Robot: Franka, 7 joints.
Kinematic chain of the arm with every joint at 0, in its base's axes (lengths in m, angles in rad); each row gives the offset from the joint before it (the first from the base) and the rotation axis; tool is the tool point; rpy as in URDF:
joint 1: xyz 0 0 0.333 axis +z
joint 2: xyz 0 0 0 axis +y
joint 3: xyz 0 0 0.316 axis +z
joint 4: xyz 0.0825 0 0 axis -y
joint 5: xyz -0.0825 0 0.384 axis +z
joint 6: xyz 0 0 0 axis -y
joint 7: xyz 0.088 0 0 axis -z
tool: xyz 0 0 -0.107 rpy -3.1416 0 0
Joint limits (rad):
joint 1: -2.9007..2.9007
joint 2: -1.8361..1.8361
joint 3: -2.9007..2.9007
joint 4: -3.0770..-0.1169
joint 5: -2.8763..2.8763
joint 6: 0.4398..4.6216
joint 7: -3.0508..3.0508
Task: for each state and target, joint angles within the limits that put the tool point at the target. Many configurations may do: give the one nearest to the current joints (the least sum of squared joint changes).
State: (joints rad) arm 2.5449 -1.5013 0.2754 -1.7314 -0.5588 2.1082 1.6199
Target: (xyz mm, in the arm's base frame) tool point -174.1 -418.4 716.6
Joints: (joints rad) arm 2.3854 -1.5826 0.8733 -1.9647 -0.5022 2.0974 1.6199
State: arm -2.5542 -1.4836 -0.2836 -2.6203 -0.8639 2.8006 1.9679
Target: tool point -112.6 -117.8 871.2
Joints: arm -2.4946 -1.1274 -0.0257 -2.2532 -0.8398 2.8556 1.9679
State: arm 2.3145 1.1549 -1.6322 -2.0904 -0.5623 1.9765 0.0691
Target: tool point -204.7 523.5 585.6
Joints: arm 2.9007 1.8327 -2.0885 -1.7250 -0.6412 1.6883 0.0691
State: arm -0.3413 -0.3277 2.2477 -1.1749 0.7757 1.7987 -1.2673
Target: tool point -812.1 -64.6 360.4
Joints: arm 0.2769 -0.9943 2.6788 -0.8634 0.8663 2.0538 -1.2673
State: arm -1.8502 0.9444 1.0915 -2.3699 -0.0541 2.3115 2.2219
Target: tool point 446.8 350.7 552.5
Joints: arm -0.9715 0.6071 1.8394 -2.0315 -0.0558 2.4633 2.2219
